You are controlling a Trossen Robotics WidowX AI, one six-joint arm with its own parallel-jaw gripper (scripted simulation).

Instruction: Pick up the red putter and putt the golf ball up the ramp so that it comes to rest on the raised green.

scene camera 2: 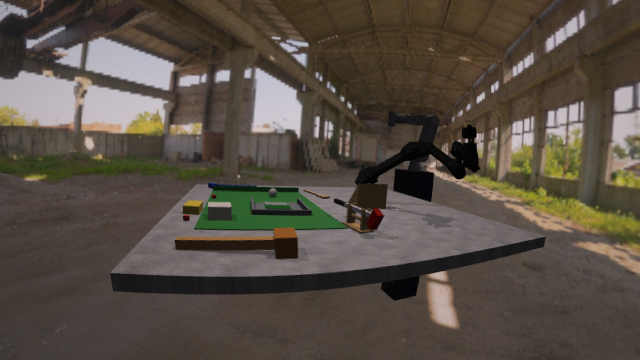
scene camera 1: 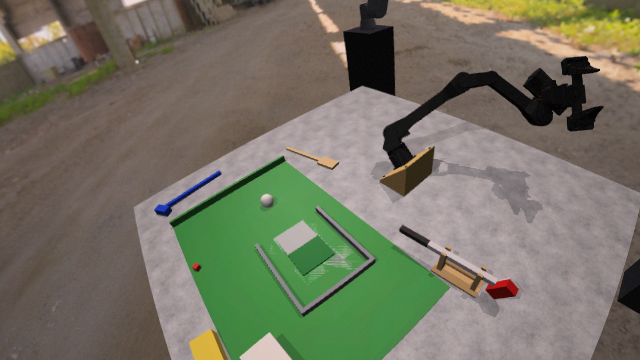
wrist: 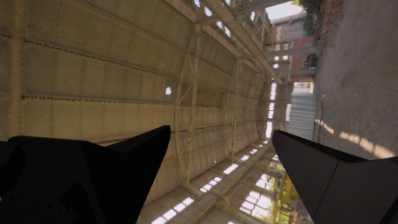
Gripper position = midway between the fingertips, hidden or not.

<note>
My gripper (scene camera 1: pixel 600 88) is open, holding nothing. I also see a wooden stand (scene camera 1: pixel 465 281).
My gripper shows as well in scene camera 2 (scene camera 2: pixel 469 132) and in the wrist view (wrist: pixel 221 133).
</note>
